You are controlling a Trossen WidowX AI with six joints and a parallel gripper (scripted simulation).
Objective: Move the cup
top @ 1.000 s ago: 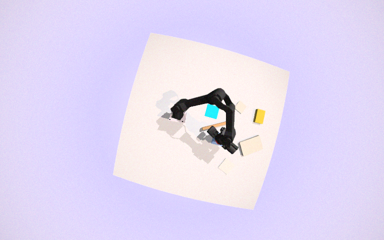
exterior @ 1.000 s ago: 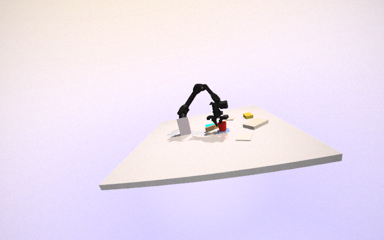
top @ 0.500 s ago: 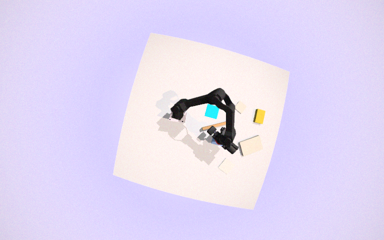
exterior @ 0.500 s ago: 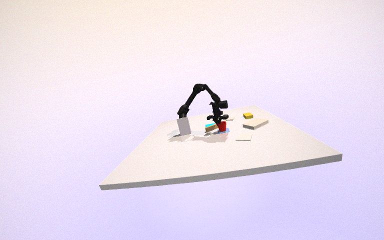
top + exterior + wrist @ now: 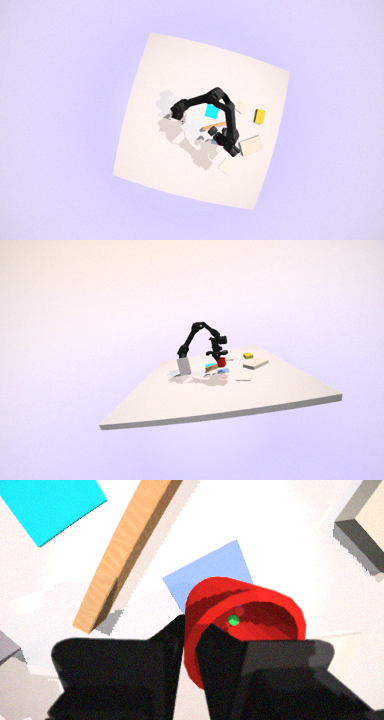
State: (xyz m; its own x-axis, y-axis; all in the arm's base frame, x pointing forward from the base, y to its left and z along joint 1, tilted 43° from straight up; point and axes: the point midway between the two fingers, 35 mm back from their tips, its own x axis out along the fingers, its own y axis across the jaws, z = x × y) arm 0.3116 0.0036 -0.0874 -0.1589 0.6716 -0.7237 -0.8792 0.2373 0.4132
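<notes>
My gripper tip is now 3 cm short of the green marble, 3 cm to the left of it and 2 cm above it. Also, from my gripper tip: wooden bar 3 cm behind, 8 cm to the left, 7 cm below; red cup 3 cm ahead, 2 cm to the right; blue pad 3 cm ahead, 2 cm to the right, 9 cm below.
</notes>
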